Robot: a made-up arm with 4 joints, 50 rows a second.
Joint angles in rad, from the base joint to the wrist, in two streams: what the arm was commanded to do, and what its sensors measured. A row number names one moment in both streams.
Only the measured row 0 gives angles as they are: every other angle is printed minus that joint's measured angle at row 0.
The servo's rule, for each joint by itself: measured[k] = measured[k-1] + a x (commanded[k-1-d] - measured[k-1]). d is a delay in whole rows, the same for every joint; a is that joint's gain. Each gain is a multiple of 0.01, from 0.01 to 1. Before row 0 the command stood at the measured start. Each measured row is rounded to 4 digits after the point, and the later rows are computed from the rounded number. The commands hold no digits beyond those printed.
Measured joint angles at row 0:
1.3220, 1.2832, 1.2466, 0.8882
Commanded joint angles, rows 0 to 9:
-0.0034, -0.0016, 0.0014, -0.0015
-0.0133, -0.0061, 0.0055, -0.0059
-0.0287, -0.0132, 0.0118, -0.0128
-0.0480, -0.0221, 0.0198, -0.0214
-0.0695, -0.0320, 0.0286, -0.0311
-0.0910, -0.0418, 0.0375, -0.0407
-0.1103, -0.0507, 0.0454, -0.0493
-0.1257, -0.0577, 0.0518, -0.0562
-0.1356, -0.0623, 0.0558, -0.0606
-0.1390, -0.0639, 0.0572, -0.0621
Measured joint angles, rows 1 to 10:
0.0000, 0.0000, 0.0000, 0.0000
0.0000, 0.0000, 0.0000, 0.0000
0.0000, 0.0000, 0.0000, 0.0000
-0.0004, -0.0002, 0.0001, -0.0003
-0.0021, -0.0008, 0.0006, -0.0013
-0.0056, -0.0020, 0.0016, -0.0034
-0.0111, -0.0040, 0.0032, -0.0066
-0.0187, -0.0068, 0.0055, -0.0110
-0.0281, -0.0103, 0.0084, -0.0163
-0.0388, -0.0143, 0.0117, -0.0222
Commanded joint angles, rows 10 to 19:
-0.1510, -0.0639, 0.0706, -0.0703
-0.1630, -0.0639, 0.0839, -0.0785
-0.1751, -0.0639, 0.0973, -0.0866
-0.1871, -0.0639, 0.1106, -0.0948
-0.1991, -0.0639, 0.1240, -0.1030
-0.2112, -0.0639, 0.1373, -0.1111
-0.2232, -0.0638, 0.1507, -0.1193
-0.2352, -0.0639, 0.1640, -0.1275
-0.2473, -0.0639, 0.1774, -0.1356
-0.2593, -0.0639, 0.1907, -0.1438
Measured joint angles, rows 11 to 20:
-0.0501, -0.0186, 0.0153, -0.0283
-0.0612, -0.0230, 0.0189, -0.0341
-0.0713, -0.0271, 0.0223, -0.0391
-0.0817, -0.0308, 0.0266, -0.0447
-0.0923, -0.0341, 0.0318, -0.0508
-0.1031, -0.0371, 0.0377, -0.0572
-0.1140, -0.0398, 0.0443, -0.0640
-0.1251, -0.0422, 0.0515, -0.0710
-0.1363, -0.0444, 0.0592, -0.0782
-0.1476, -0.0463, 0.0674, -0.0856

